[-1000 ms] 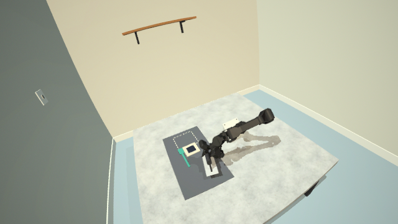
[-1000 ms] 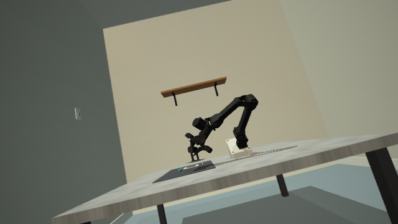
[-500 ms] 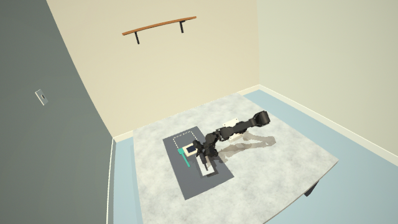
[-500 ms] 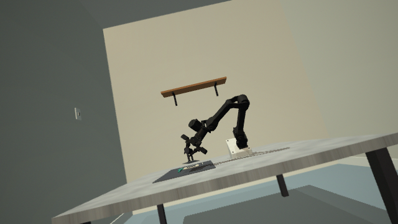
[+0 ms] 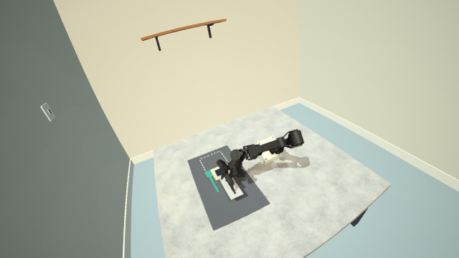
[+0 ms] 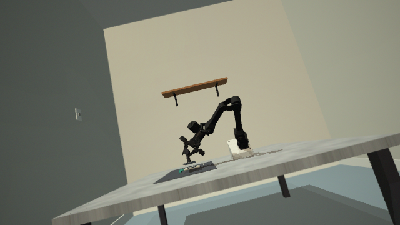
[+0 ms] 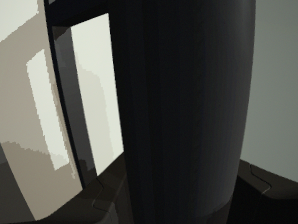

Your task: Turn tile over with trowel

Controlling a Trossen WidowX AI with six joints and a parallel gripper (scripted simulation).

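Right now my gripper tip is 10 mm past the dark mat, 100 mm to the left of it and 110 mm above it. Round my gripper tip: teal t-shaped piece (50 mm ahead, 130 mm to the right, 90 mm below); trowel (30 mm behind, 10 mm below); tile (30 mm behind, 160 mm to the right, 90 mm below).
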